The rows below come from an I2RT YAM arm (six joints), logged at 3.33 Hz.
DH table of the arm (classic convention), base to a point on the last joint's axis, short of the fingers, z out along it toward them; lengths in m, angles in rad. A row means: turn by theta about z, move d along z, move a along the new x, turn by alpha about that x. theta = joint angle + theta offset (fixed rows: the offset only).
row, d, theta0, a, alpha
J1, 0.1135, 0, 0.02, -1.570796
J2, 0, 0, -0.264, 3.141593
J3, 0, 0.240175, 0.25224, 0
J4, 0, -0.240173, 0.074, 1.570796
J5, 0, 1.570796, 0, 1.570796
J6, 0.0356, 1.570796, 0, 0
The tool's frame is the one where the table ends.
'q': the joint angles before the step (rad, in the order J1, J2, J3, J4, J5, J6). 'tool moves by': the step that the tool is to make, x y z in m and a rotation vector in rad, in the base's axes. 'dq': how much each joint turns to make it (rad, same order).
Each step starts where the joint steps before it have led.
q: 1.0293 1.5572 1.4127 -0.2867 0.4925 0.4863
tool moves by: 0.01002 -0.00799 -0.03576 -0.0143 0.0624 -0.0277
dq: -0.0376 0.0025 -0.1146 0.0532 -0.0291 0.0406
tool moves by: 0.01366 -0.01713 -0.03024 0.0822 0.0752 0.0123
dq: -0.0697 -0.0164 -0.1330 0.1164 -0.1239 0.0617
